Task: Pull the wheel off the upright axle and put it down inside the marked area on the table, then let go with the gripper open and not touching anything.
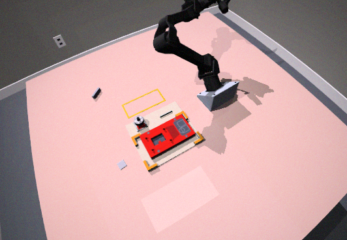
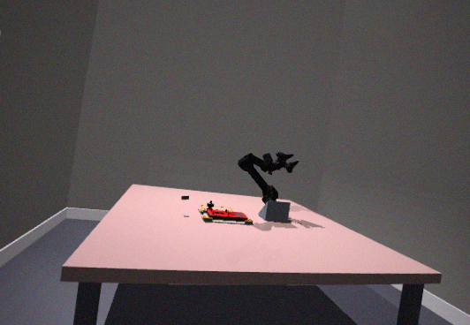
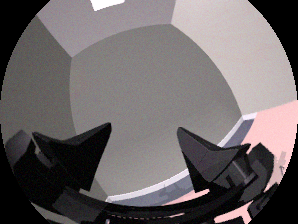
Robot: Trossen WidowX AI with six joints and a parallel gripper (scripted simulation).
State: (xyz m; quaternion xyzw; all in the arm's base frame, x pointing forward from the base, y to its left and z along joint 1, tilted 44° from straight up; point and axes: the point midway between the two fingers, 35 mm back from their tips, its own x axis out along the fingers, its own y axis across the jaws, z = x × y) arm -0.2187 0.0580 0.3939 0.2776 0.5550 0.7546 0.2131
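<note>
Right now my gripper tip is 63 cm short of the black wheel, 14 cm to the right of it and 33 cm above it. From my gripper tip the other things lie so: dark bar: 71 cm ahead, 15 cm to the right, 36 cm below; then dark axle: 63 cm ahead, 13 cm to the left, 34 cm below; then grey plate: 78 cm ahead, 24 cm to the left, 37 cm below.
</note>
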